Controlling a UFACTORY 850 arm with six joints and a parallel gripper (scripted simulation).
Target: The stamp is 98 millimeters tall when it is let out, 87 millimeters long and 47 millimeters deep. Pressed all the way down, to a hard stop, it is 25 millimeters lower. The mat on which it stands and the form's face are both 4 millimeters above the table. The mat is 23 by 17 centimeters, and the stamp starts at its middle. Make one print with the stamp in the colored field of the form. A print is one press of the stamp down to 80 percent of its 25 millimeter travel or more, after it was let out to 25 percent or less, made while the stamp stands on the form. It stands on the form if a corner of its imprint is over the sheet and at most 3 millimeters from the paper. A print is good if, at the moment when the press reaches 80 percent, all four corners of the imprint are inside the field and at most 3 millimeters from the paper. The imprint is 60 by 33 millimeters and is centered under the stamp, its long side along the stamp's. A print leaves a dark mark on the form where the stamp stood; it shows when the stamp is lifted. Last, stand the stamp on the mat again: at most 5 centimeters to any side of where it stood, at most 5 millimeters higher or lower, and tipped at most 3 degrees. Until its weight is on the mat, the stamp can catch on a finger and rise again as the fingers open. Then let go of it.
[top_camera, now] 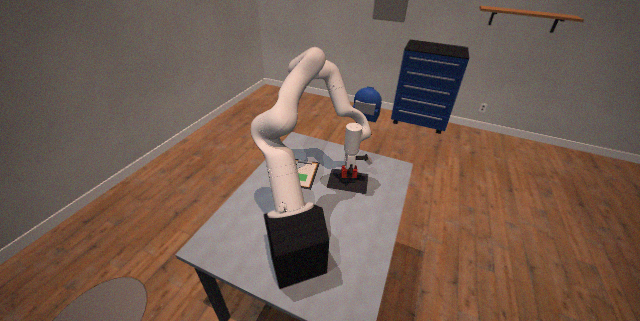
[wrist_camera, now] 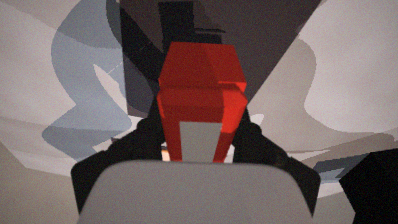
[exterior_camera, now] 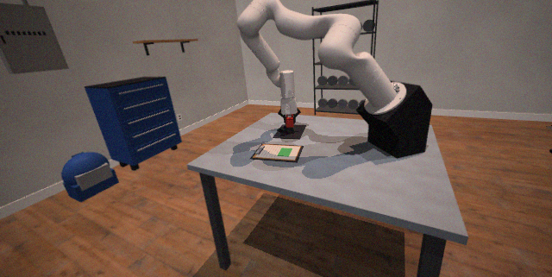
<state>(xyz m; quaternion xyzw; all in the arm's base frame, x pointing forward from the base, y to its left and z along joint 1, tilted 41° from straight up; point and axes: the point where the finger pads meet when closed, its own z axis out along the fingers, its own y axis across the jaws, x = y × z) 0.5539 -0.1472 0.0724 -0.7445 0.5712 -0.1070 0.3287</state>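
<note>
Right now my hand is 7 cm above the mat. The rest, counted from my hand: clipboard 2 cm behind, 29 cm to the left, 7 cm below; stamp base 5 cm below; red stamp 2 cm below.
</note>
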